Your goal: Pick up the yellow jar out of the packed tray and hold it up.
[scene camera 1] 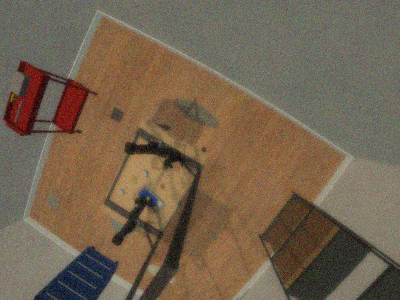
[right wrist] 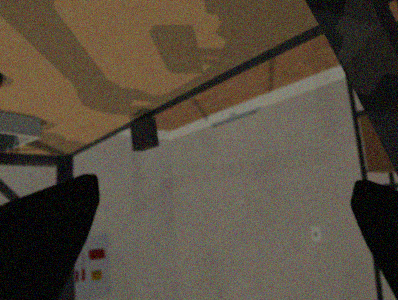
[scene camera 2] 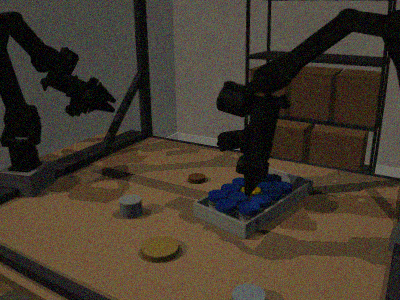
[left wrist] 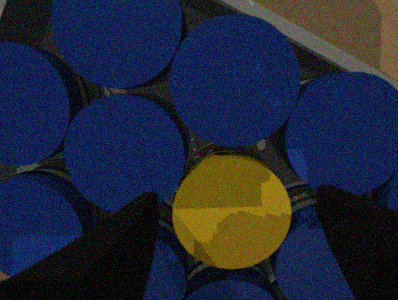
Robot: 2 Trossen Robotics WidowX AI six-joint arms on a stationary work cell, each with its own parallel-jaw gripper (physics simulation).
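Where they show: left gripper, fingertip midpoint: [scene camera 1: 147, 198] [scene camera 2: 248, 189] [left wrist: 236, 200]; right gripper, fingertip midpoint: [scene camera 1: 177, 167] [right wrist: 226, 190] [scene camera 2: 115, 106]; left arm's base at its link origin: [scene camera 1: 134, 223]; right arm's base at its link origin: [scene camera 1: 155, 145] [scene camera 2: 25, 166].
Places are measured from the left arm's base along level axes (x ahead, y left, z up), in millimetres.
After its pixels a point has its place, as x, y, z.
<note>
The yellow jar [scene camera 2: 256, 191] @(335, 85, 1) [left wrist: 231, 211] @(352, 85, 1) stands upright in the grey tray [scene camera 2: 246, 229] @(277, 195, -22) [left wrist: 295, 37] @(416, 94, -10), packed among blue-lidded jars [scene camera 2: 226, 205] [left wrist: 235, 80]. My left gripper [scene camera 2: 251, 193] @(356, 86, 0) [left wrist: 236, 200] @(356, 86, 0) is open and empty. It points down just over the tray, and in the left wrist view its fingertips show on either side of the yellow lid, apart from it. In scene camera 2 the fingertips hide part of the lid, and how low they reach beside it cannot be told. My right gripper [scene camera 2: 113, 104] @(869, 84, 113) [right wrist: 226, 190] @(869, 84, 113) is open and empty, high above the table, away from the tray.
On the table [scene camera 2: 200, 277] @(262, 339, -44) stand a grey cylinder [scene camera 2: 131, 206] @(507, 298, -14), a flat yellow disc [scene camera 2: 160, 248] @(362, 341, -32), a small brown disc [scene camera 2: 197, 178] @(534, 69, -32) and a pale round thing [scene camera 2: 248, 292] @(163, 337, -20) at the front edge of the view. A dark frame post [scene camera 2: 143, 70] @(936, -84, 197) rises behind. Shelves with brown boxes [scene camera 2: 337, 145] stand beyond the table.
</note>
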